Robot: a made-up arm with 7 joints. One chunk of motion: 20 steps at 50 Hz.
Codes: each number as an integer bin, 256 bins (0 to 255) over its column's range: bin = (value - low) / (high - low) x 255, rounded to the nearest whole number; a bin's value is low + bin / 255 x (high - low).
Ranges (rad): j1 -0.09..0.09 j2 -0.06..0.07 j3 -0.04..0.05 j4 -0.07..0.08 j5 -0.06..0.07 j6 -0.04..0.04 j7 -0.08..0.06
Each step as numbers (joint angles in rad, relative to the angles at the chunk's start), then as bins.
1 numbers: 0.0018 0.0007 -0.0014 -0.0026 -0.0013 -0.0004 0.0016
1 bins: 130 119 109 115 115 126 149
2 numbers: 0.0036 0.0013 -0.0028 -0.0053 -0.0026 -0.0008 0.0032
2 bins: 133 120 105 110 113 125 152
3 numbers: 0.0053 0.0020 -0.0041 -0.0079 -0.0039 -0.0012 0.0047
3 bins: 135 122 102 106 110 124 154
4 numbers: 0.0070 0.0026 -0.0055 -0.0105 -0.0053 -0.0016 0.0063
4 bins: 137 123 98 101 107 122 157
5 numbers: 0.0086 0.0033 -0.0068 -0.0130 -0.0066 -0.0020 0.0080
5 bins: 140 124 94 97 105 121 160
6 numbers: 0.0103 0.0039 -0.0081 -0.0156 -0.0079 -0.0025 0.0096
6 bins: 142 125 90 92 102 120 163
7 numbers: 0.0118 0.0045 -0.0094 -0.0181 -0.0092 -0.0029 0.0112
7 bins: 144 127 87 88 100 118 166
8 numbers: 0.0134 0.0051 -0.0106 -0.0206 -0.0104 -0.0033 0.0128
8 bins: 146 128 83 84 97 117 169
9 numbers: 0.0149 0.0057 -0.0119 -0.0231 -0.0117 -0.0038 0.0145
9 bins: 149 129 80 80 95 115 172
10 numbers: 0.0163 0.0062 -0.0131 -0.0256 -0.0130 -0.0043 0.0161
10 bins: 151 130 76 75 92 114 175
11 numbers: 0.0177 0.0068 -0.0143 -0.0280 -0.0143 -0.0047 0.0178
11 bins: 153 131 73 71 90 113 178
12 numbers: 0.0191 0.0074 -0.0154 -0.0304 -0.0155 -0.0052 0.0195
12 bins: 155 132 70 67 87 111 181
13 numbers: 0.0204 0.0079 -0.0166 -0.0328 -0.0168 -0.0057 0.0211
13 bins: 156 133 66 63 85 109 184
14 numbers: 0.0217 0.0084 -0.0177 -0.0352 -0.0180 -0.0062 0.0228
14 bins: 158 134 63 59 82 108 187
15 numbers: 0.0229 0.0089 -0.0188 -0.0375 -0.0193 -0.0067 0.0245
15 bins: 160 135 60 55 80 106 190
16 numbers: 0.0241 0.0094 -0.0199 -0.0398 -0.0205 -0.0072 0.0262
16 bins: 162 136 57 51 77 105 193
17 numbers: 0.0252 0.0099 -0.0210 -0.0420 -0.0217 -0.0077 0.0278
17 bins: 163 137 54 48 75 103 196
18 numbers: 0.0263 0.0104 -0.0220 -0.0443 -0.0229 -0.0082 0.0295
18 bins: 165 138 51 44 73 101 199
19 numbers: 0.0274 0.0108 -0.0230 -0.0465 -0.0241 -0.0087 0.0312
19 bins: 166 139 48 40 70 100 203
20 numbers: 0.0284 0.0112 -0.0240 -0.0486 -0.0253 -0.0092 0.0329
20 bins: 168 140 45 36 68 98 206
